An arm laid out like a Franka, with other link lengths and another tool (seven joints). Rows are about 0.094 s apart.
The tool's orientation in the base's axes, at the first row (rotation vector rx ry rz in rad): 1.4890 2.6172 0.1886
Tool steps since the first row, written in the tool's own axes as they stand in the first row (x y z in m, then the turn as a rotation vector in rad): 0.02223 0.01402 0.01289 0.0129 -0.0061 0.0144; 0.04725 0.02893 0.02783 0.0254 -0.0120 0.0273; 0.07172 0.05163 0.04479 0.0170 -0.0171 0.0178; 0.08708 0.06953 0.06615 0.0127 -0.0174 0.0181; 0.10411 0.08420 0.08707 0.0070 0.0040 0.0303; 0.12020 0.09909 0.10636 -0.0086 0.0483 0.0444; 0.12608 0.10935 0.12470 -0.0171 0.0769 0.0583; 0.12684 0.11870 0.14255 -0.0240 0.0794 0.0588; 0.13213 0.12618 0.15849 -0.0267 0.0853 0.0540
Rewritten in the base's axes. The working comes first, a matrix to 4 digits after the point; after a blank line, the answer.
The tool's axes in the first row as the columns of a matrix, in the base's axes (used below as rounded here):
-0.5070 0.8452 0.1692
0.8607 0.5070 0.0467
-0.0463 0.1694 -0.9845

0.00276 0.02684 -0.01134 -0.0093 0.0087 -0.0158; 0.00520 0.05664 -0.02469 -0.0184 0.0171 -0.0301; 0.01485 0.09000 -0.03867 -0.0201 0.0068 -0.0212; 0.02581 0.11329 -0.05738 -0.0181 0.0030 -0.0214; 0.03311 0.13636 -0.07628 0.0050 0.0095 -0.0295; 0.04081 0.15866 -0.09349 0.0527 0.0192 -0.0351; 0.04960 0.16978 -0.11008 0.0835 0.0270 -0.0436; 0.06014 0.17601 -0.12611 0.0892 0.0223 -0.0433; 0.06647 0.18510 -0.14078 0.0948 0.0228 -0.0375
